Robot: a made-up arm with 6 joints. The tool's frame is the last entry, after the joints.
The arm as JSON. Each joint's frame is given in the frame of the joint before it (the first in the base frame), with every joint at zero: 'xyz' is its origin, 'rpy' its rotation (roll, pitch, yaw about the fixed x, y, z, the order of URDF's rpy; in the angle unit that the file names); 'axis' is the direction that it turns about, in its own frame. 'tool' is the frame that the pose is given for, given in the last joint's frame.
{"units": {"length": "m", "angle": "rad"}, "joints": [
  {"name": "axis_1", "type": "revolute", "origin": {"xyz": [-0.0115, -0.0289, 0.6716], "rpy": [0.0, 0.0, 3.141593]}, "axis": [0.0, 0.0, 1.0]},
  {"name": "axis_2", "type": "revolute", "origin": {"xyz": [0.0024, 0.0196, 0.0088], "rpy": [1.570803, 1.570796, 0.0]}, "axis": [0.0, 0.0, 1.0]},
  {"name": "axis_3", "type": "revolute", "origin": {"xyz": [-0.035, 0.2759, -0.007], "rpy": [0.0, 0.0, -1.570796]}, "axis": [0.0, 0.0, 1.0]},
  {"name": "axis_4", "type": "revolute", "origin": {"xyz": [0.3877, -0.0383, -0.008], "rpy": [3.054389, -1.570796, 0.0]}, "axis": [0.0, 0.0, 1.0]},
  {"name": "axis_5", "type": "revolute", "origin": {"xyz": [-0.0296, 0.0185, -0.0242], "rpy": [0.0, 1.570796, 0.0]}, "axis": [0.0, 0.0, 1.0]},
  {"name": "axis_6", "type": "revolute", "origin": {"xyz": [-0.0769, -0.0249, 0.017], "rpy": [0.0, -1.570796, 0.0]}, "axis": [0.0, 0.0, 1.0]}
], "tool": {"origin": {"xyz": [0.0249, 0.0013, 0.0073], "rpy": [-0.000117, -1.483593, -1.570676]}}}
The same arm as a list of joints. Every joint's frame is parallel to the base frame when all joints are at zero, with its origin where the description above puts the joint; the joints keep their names.
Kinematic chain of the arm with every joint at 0, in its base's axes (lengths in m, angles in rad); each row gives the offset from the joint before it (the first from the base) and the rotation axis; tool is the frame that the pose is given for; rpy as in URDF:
axis_1: xyz -0.0115 -0.0289 0.6716 axis +z
axis_2: xyz -0.0024 -0.0196 0.0088 axis +y
axis_3: xyz -0.2759 -0.007 0.035 axis +y
axis_4: xyz 0.3877 -0.008 0.0383 axis 0.9962 0 0.0871
axis_5: xyz -0.0257 -0.0296 0.0163 axis +y
axis_6: xyz 0.0788 0.017 -0.0181 axis 0.9962 0 0.0871
tool: xyz 0.0072 0.0249 0.0019 rpy 0 0 0

